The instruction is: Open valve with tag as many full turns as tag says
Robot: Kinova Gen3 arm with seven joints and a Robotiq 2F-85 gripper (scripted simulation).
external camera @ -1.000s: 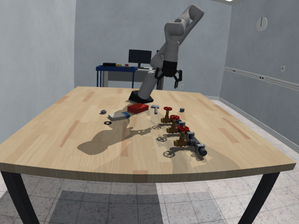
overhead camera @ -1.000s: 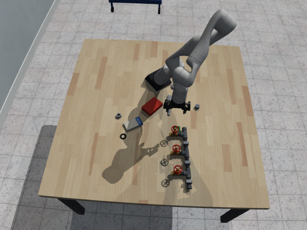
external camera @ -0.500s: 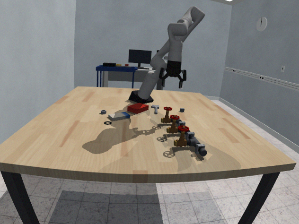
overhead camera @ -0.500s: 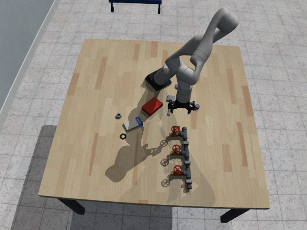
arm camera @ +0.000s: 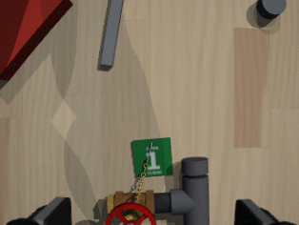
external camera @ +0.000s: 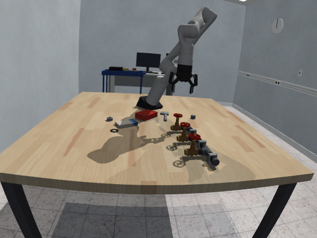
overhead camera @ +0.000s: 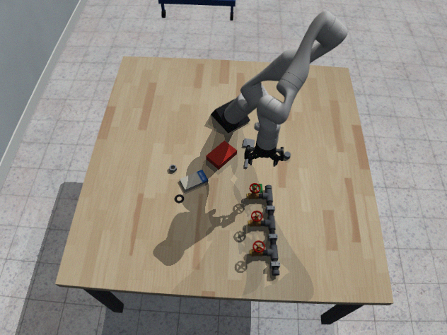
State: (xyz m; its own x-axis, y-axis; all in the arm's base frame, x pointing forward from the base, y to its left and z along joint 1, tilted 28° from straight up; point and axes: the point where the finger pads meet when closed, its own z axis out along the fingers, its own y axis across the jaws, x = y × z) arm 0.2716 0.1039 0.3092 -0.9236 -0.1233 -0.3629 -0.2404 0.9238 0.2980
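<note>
My hand is 200 mm above the green tag and 10 mm past it. The rest, counted from my hand: red block 200 mm to the right, 190 mm below, 110 mm behind; then grey hammer 200 mm below, 180 mm behind, 90 mm to the right.
</note>
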